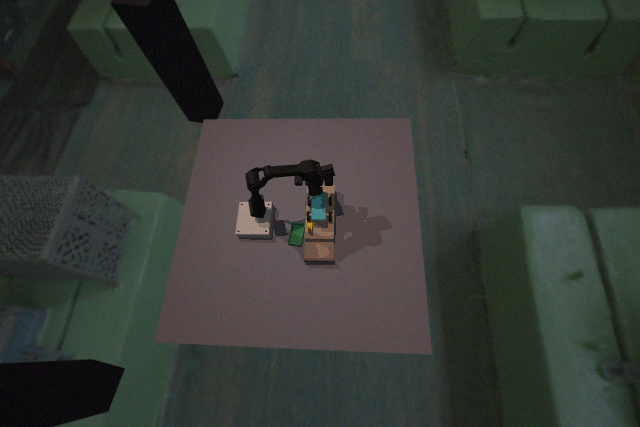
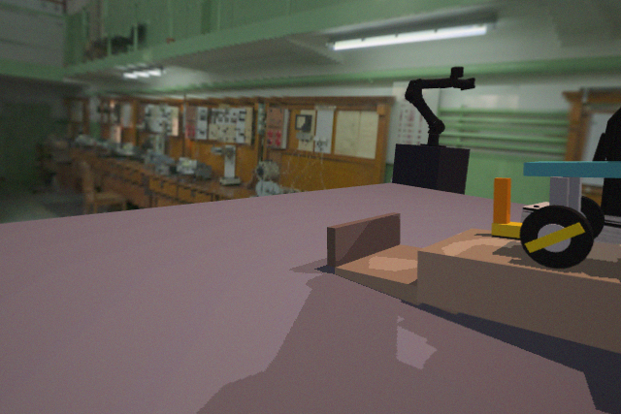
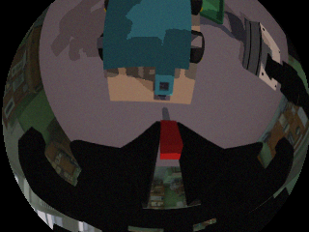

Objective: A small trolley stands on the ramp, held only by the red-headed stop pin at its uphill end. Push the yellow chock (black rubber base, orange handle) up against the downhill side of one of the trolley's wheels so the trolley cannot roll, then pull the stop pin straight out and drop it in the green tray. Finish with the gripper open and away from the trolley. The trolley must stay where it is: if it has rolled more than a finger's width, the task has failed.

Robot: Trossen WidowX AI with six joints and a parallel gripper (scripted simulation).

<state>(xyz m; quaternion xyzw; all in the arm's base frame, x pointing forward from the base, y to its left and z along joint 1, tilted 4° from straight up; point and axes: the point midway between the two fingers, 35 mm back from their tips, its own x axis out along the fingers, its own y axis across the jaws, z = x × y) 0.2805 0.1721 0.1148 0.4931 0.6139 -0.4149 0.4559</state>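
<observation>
The yellow chock lies 10 mm ahead of my gripper tip, 210 mm to the right of it and 90 mm below it. From my gripper tip the other things lie so: trolley: 40 mm ahead, 110 mm to the right, 60 mm below; then red-headed stop pin: right at my gripper tip; then tan ramp: 40 mm ahead, 110 mm to the right, 120 mm below.
</observation>
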